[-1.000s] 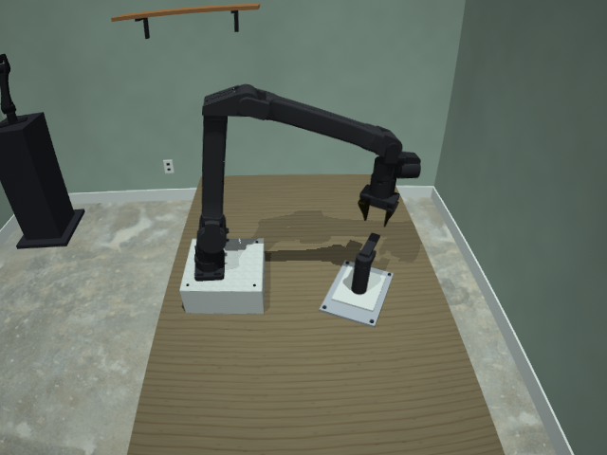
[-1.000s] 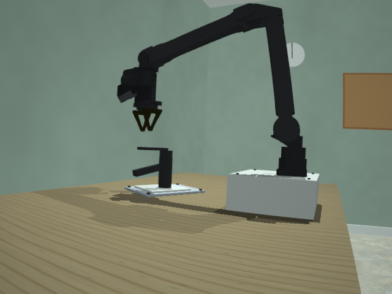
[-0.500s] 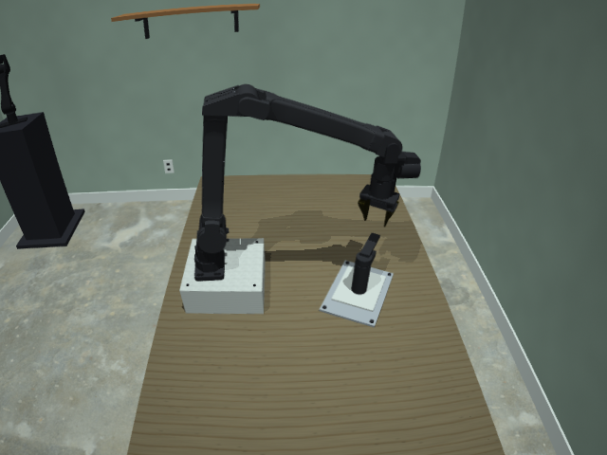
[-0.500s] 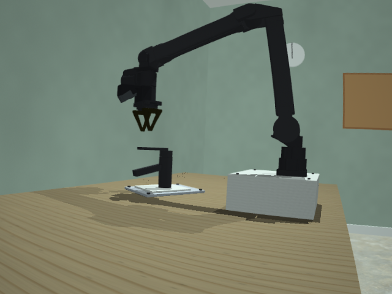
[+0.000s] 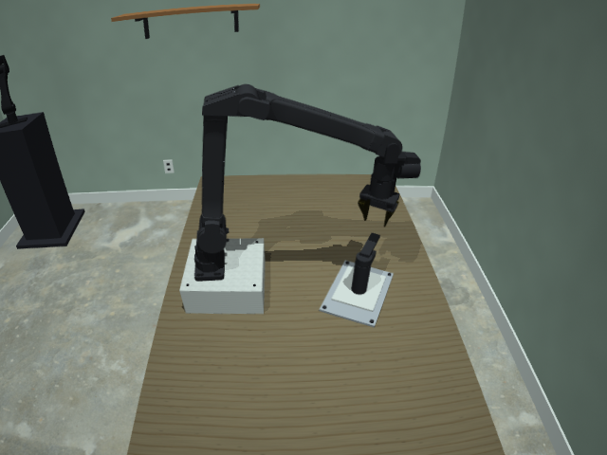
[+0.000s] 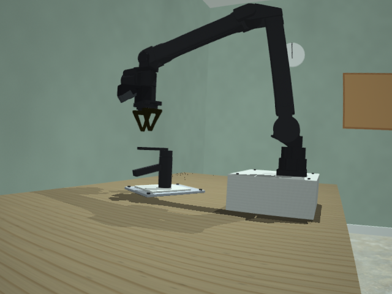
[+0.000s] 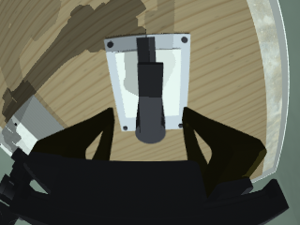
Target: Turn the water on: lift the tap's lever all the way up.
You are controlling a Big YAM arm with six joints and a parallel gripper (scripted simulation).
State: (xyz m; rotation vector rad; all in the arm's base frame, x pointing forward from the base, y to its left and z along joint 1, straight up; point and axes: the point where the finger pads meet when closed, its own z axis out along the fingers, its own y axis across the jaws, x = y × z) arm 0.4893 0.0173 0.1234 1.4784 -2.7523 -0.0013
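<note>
Right now my hand is 20 mm past the lever, 30 mm to the left of it and 70 mm above it. The rest, counted from my hand: black tap 30 mm behind, 50 mm to the right, 120 mm below.
</note>
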